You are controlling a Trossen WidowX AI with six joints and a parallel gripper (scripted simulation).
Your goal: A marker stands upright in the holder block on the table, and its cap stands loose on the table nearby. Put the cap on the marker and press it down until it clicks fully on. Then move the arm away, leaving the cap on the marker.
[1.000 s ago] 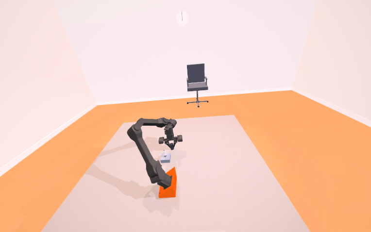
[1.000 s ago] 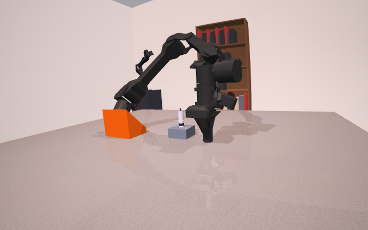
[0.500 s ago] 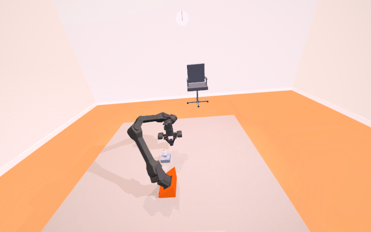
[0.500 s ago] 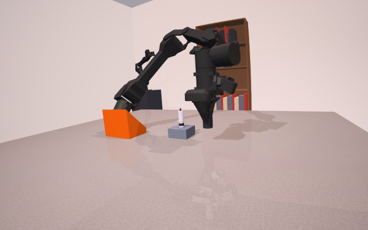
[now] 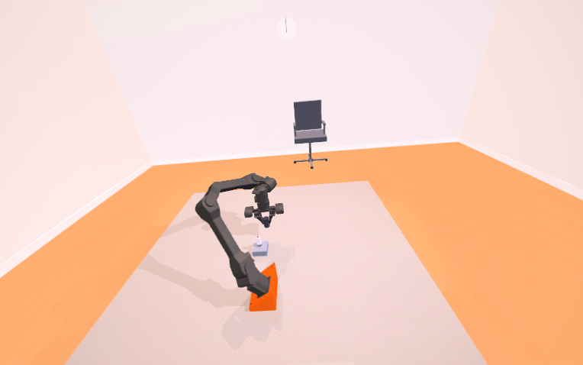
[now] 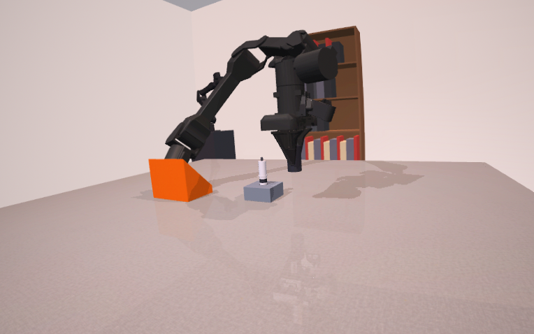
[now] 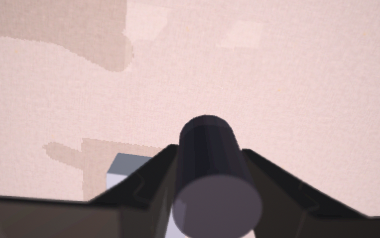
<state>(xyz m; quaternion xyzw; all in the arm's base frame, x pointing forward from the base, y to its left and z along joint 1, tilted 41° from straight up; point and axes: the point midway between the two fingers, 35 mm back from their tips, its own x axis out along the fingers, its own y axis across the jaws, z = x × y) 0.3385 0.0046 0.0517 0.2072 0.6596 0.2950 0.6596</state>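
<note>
My gripper tip is 10 cm past the grey holder block, 7 cm above it and 3 cm to the right of it. From my gripper tip the other things lie so: dark cylindrical cap: 1 cm above.
</note>
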